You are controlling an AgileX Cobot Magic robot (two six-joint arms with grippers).
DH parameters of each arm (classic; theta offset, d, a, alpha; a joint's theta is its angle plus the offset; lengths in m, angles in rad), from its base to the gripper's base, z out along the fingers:
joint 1: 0 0.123 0 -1.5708
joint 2: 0.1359 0 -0.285 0
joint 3: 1.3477 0 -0.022 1.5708
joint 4: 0 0.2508 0 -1.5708
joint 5: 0 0 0.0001 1.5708
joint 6: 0 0.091 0 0
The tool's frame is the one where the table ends.
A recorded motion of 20 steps. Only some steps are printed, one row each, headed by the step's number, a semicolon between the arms.
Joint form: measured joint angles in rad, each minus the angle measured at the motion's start. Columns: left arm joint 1, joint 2, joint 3, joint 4, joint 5, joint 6; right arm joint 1, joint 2, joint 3, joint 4, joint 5, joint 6.
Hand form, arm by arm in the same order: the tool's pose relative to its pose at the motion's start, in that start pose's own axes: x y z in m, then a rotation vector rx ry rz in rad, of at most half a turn. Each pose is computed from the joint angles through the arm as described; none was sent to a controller.
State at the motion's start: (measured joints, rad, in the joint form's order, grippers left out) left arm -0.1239 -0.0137 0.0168 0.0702 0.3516 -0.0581; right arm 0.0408 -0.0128 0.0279 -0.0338 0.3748 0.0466
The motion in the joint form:
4: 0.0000 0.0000 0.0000 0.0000 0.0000 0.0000; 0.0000 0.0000 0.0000 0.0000 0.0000 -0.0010
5: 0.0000 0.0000 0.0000 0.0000 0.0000 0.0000; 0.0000 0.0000 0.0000 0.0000 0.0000 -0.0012
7: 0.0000 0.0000 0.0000 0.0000 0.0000 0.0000; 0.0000 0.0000 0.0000 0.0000 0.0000 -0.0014
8: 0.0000 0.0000 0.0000 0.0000 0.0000 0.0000; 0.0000 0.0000 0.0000 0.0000 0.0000 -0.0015
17: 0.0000 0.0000 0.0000 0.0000 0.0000 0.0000; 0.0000 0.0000 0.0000 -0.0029 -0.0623 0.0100
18: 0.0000 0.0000 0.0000 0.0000 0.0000 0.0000; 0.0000 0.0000 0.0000 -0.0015 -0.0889 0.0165
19: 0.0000 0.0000 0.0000 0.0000 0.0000 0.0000; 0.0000 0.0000 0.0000 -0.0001 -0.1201 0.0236
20: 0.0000 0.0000 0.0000 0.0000 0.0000 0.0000; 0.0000 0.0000 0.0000 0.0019 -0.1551 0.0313
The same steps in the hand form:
4: 0.0000 0.0000 0.0000 0.0000 0.0000 0.0000; 0.0000 0.0000 0.0000 0.0000 0.0000 -0.0010
5: 0.0000 0.0000 0.0000 0.0000 0.0000 0.0000; 0.0000 0.0000 0.0000 0.0000 0.0000 -0.0012
7: 0.0000 0.0000 0.0000 0.0000 0.0000 0.0000; 0.0000 0.0000 0.0000 0.0000 0.0000 -0.0014
8: 0.0000 0.0000 0.0000 0.0000 0.0000 0.0000; 0.0000 0.0000 0.0000 0.0000 0.0000 -0.0015
17: 0.0000 0.0000 0.0000 0.0000 0.0000 0.0000; -0.0057 0.0002 -0.0002 -0.0022 -0.0623 0.0073
18: 0.0000 0.0000 0.0000 0.0000 0.0000 0.0000; -0.0081 0.0003 -0.0004 -0.0044 -0.0888 0.0151
19: 0.0000 0.0000 0.0000 0.0000 0.0000 0.0000; -0.0109 0.0005 -0.0006 -0.0070 -0.1199 0.0235
20: 0.0000 0.0000 0.0000 0.0000 0.0000 0.0000; -0.0140 0.0007 -0.0011 -0.0102 -0.1548 0.0331

